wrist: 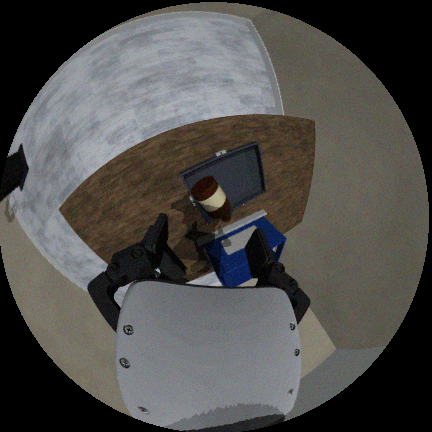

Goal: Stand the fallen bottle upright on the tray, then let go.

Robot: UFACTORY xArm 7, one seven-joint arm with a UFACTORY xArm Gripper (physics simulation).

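Frame: origin at the arm's base, x ahead, y left, z up, level; centimetres.
Where they show: gripper, between the fingertips: [210,232].
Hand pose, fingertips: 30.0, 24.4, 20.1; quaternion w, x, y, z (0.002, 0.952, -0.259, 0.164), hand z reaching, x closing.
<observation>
Things, the pixels of their top centre, and the offset from my fingertips, as dx, dy, dz. "*": a spot on its surface instead. Level surfaces: height alone.
- brown bottle with a cream label, centre of its top: [220,209] +5.4, -12.4, -17.6
- dark grey tray, a spot on its surface: [242,172] * +17.9, -8.4, -25.0
- blue box-like holder, a spot on its surface: [235,270] * +2.5, -45.7, -14.8
- light bar, a spot on its surface: [255,216] * +19.5, -27.9, -23.0
- brown wooden table, height of its surface: dz -25.5
The brown bottle with a cream label [214,199] is at the lower left corner of the dark grey tray [242,172]. Its wide end points to the upper left and its narrow neck to the lower right, by the tray's lower edge. It looks lying or tilted; how it rests on the tray cannot be made out. My gripper [210,232] is open and empty, its two black fingers wide apart. In the view the bottle shows beyond the fingertips, apart from both.
A blue box-like holder [235,270] with a light bar [255,216] along its upper side stands close below the tray, partly behind my right finger. The brown wooden table [135,175] ends to the right of the tray. Shadows fall left of the bottle.
</observation>
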